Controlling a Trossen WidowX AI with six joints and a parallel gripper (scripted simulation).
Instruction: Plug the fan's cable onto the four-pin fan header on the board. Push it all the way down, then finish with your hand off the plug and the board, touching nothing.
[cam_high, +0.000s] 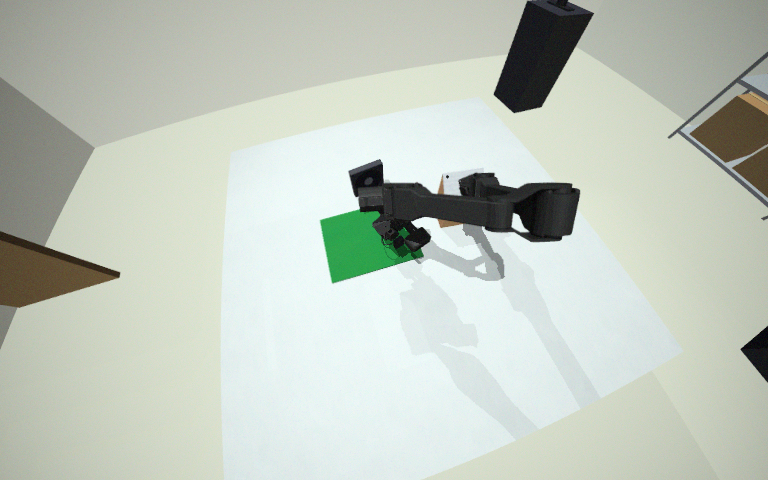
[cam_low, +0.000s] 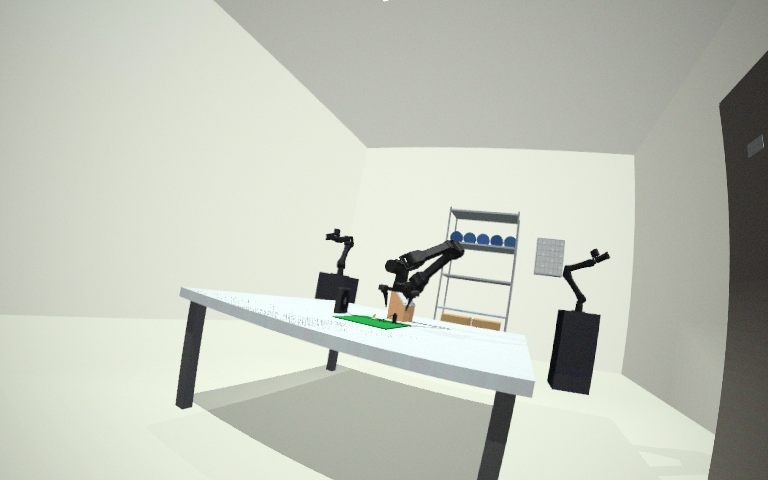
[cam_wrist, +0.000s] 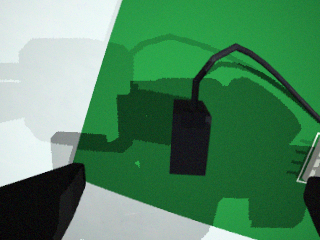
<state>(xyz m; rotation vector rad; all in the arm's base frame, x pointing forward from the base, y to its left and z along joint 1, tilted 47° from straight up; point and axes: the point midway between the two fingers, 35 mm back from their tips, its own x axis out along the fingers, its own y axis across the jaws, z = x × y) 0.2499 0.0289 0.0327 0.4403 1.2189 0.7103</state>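
Right now my gripper tip is 40 mm above the black plug. From my gripper tip the other things lie so: green board (90 mm ahead, 60 mm to the right, 80 mm below); then black fan (20 mm ahead, 250 mm to the right, 10 mm below).
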